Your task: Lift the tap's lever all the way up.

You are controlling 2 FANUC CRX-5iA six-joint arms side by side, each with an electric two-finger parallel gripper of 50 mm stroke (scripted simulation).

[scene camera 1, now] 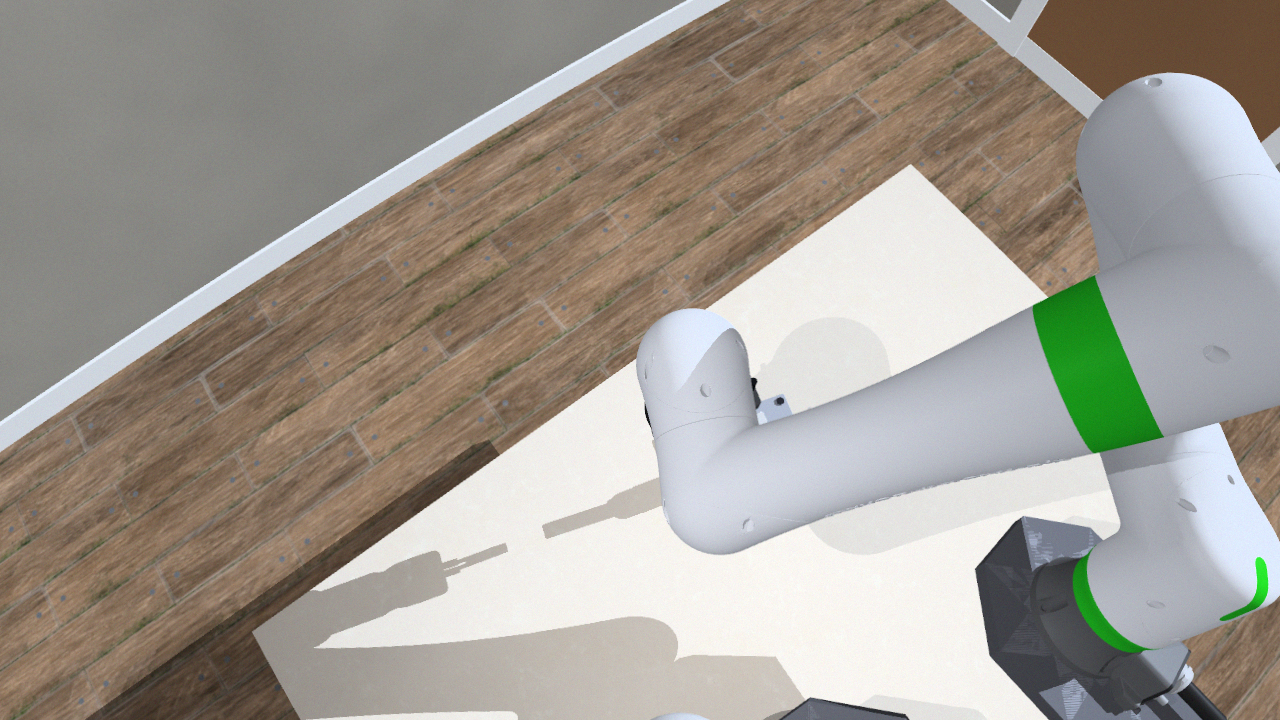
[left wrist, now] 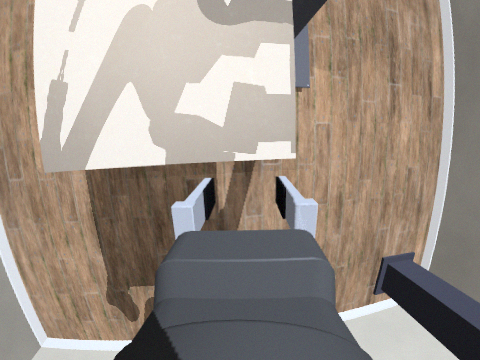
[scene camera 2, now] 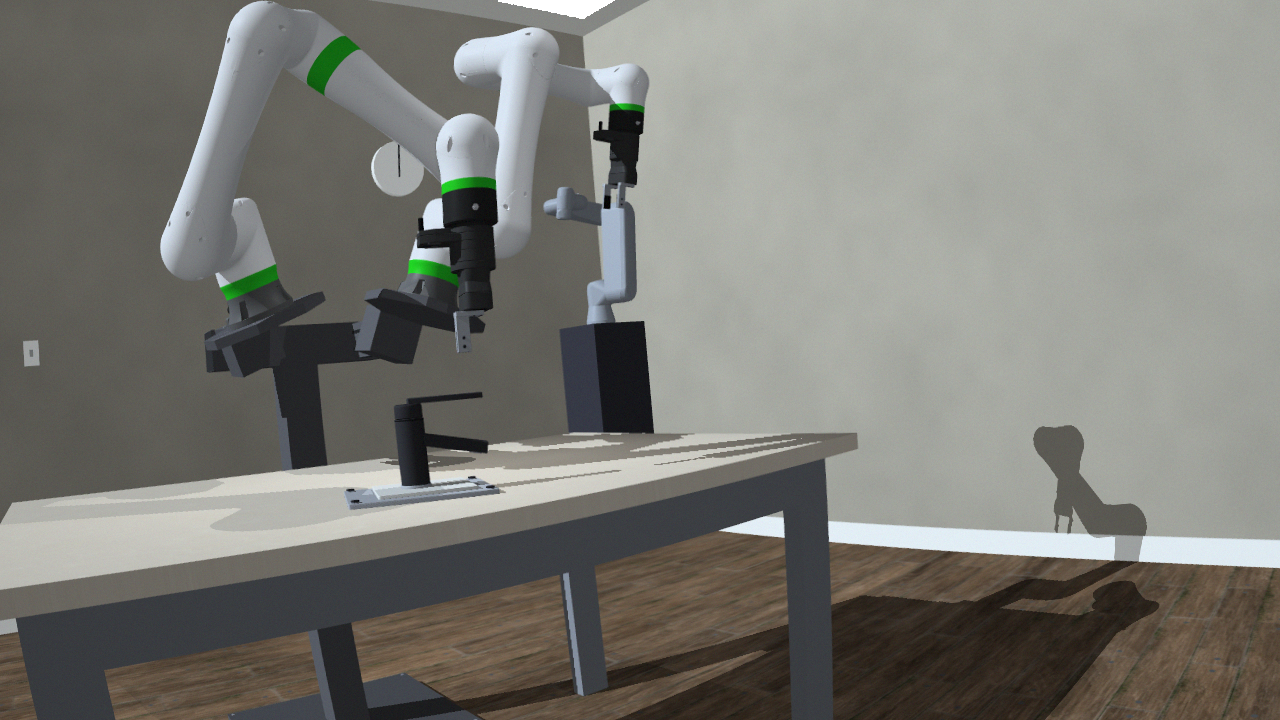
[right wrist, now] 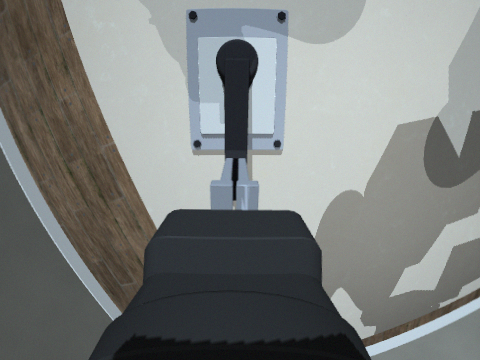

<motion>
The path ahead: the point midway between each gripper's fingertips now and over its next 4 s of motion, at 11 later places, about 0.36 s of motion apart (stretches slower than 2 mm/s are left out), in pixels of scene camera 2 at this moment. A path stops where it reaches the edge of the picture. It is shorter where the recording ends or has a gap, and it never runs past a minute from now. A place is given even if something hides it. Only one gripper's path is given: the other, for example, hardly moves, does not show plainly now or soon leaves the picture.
My right gripper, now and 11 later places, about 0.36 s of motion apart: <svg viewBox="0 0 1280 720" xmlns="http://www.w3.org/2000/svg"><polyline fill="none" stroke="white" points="464,352 464,355 465,363 465,372 466,381 467,385 467,387 467,390 468,394 468,400 469,405 469,406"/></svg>
</motion>
